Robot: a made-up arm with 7 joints.
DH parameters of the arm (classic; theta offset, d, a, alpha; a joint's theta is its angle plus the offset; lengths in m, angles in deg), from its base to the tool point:
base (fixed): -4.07 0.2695 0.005 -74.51
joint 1: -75.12 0.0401 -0.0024 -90
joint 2: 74 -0.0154 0.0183 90
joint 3: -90 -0.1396 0.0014 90
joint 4: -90 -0.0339 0.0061 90
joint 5: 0 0.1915 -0.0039 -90
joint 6: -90 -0.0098 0.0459 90
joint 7: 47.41 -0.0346 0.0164 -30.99
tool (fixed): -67.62 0.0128 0 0
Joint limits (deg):
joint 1: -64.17..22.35
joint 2: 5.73..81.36
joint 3: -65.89..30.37
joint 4: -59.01..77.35
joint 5: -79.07..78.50
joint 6: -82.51..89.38
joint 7: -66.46..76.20
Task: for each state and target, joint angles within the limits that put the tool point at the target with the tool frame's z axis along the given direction. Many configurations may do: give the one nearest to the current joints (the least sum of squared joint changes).
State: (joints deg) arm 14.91 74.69 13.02 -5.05 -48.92 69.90 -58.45
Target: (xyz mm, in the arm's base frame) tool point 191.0 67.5 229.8 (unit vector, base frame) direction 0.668 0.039 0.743
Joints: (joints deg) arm -13.76 70.08 25.87 -34.40 -62.82 68.51 -64.42
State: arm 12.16 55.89 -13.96 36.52 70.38 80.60 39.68
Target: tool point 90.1 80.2 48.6 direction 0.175 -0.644 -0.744
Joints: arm -2.18 40.18 -30.63 12.67 78.50 81.43 50.51
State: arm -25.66 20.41 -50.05 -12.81 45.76 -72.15 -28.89
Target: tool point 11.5 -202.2 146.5 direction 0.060 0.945 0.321
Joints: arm -20.78 5.73 -65.58 1.90 44.84 -80.31 -13.69
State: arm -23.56 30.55 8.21 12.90 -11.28 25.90 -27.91
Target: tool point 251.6 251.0 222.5 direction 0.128 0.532 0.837
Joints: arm -41.76 61.70 27.01 27.75 -22.12 54.73 -54.25
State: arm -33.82 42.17 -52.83 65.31 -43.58 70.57 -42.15
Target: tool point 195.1 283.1 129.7 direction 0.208 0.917 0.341
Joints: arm -62.77 70.42 -21.29 77.35 -58.53 77.92 -27.51
